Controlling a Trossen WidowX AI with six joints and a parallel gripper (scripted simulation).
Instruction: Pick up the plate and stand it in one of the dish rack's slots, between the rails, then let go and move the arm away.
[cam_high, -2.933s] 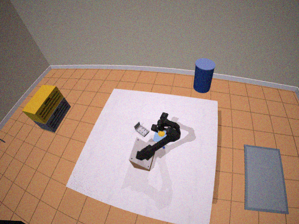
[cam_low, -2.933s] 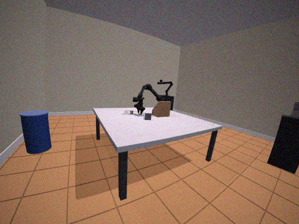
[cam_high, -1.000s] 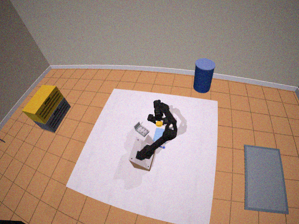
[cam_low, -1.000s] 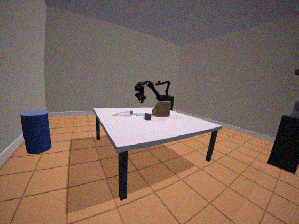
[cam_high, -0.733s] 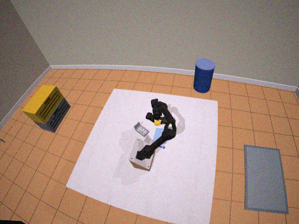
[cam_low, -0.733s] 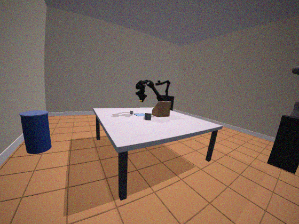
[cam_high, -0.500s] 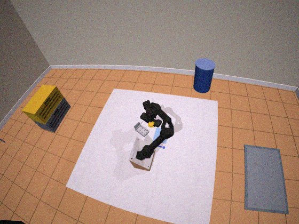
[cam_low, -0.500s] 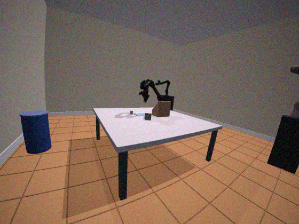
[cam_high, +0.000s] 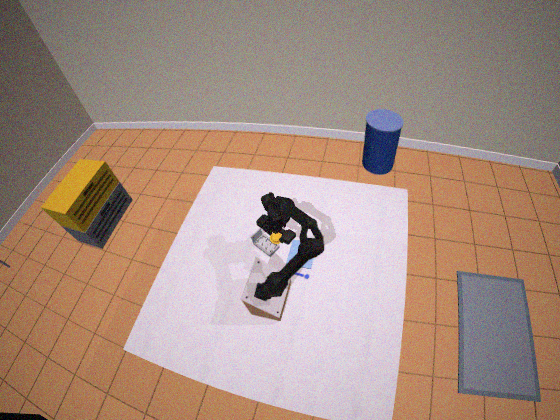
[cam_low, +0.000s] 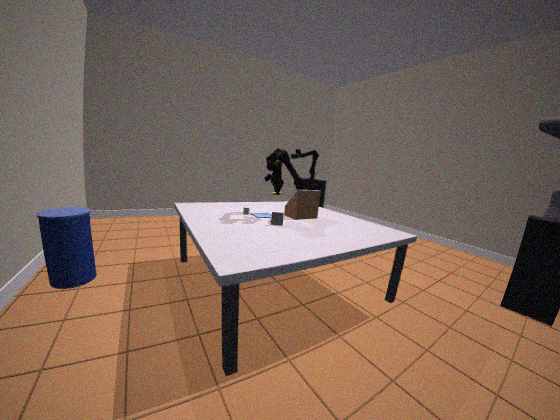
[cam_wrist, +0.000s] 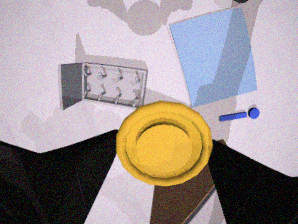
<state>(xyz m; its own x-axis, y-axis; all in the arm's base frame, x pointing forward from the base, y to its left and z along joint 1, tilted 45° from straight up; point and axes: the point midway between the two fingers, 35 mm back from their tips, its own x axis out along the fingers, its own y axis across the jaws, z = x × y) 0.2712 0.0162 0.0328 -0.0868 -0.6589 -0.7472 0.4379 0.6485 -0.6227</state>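
The grey dish rack is 15 cm below my gripper tip, 9 cm to the left of it and 5 cm ahead of it. The rest, counted from my gripper tip: blue spoon 17 cm below, 13 cm to the right, 9 cm behind; yellow plate 1 cm above; light blue mat 17 cm below, 11 cm to the right, 3 cm ahead.
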